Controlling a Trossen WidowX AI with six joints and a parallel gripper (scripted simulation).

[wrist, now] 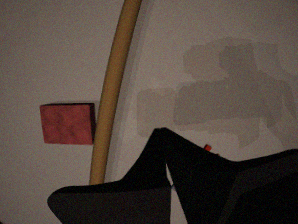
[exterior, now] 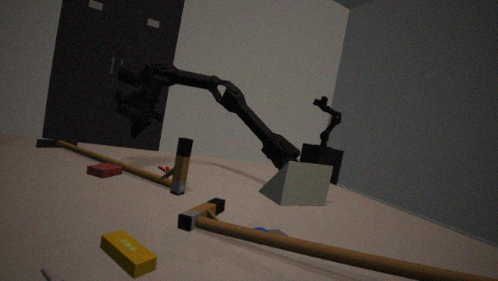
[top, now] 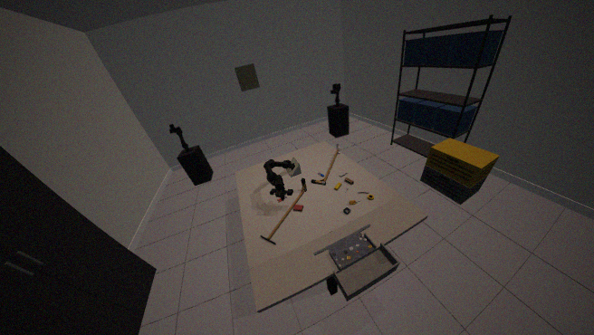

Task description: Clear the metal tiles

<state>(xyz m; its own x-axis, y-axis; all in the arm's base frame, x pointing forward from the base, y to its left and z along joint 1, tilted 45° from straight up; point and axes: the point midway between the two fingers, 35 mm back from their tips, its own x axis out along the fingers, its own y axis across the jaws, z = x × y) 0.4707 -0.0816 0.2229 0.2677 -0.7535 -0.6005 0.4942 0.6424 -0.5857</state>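
The long scraper lies 6 cm ahead of my gripper tip, 2 cm to the left of it and 4 cm below it. From my gripper tip the other things lie so: red block (6 cm ahead, 10 cm to the left, 9 cm below); red clip (12 cm behind, 10 cm below); yellow block (4 cm behind, 52 cm to the left, 8 cm below).
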